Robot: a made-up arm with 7 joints.
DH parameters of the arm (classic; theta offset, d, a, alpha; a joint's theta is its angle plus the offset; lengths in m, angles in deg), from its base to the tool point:
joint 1: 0 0.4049 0 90
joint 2: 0 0.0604 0 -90
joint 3: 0 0.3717 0.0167 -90
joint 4: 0 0.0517 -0.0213 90
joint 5: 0 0.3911 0 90
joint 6: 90 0.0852 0.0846 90
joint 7: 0 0.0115 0 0
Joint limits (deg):
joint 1: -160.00..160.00
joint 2: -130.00..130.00
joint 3: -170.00..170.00
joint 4: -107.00..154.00
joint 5: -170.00..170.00
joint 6: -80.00..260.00
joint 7: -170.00..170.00
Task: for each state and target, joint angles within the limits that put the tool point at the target. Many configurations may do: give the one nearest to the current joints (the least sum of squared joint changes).
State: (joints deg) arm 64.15 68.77 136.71 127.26 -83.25 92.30 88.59
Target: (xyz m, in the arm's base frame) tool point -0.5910 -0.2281 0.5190
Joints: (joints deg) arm 43.86 47.17 121.23 88.75 -74.76 85.09 88.59
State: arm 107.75 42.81 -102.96 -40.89 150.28 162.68 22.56
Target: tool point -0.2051 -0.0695 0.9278
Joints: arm 86.80 22.48 -91.81 -71.06 157.11 164.27 22.56
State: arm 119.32 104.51 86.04 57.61 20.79 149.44 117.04
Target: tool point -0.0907 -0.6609 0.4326
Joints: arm 96.02 93.92 84.06 47.92 16.13 136.04 117.04
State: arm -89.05 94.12 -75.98 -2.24 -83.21 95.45 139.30
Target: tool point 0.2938 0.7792 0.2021
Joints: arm -117.66 110.17 -82.83 17.88 -83.33 41.36 139.30
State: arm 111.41 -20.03 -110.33 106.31 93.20 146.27 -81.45
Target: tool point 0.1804 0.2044 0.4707
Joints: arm 122.86 -32.33 -88.87 133.06 105.71 148.85 -81.45
